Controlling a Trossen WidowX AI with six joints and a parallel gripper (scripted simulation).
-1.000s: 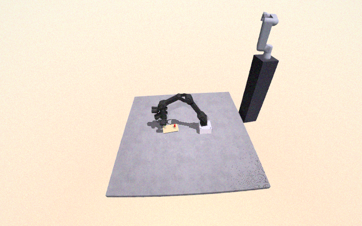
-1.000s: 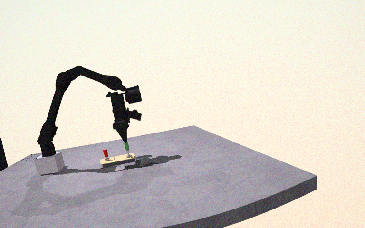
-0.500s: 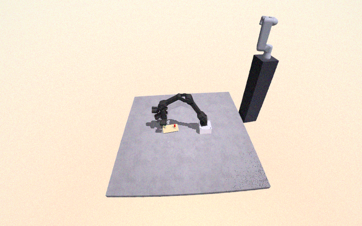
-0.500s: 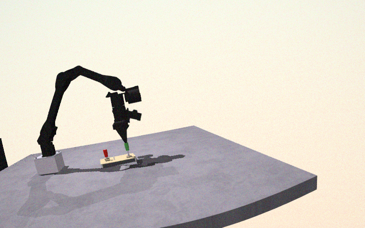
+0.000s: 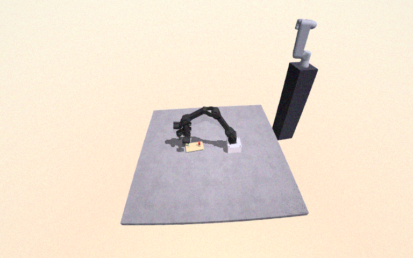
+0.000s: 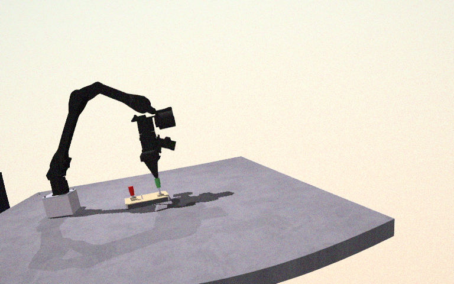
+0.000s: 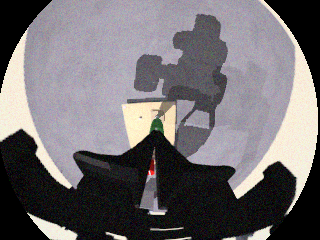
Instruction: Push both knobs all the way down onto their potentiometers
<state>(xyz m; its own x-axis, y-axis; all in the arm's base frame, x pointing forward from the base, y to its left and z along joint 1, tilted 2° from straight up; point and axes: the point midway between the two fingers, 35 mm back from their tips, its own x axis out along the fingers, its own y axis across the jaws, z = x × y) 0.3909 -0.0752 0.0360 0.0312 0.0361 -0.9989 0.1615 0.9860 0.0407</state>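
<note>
Now: gripper tip 10 cm past the red knob, 2 cm to the right of it and 3 cm above it. The rest, counted from my gripper tip: green knob (1 cm below).
</note>
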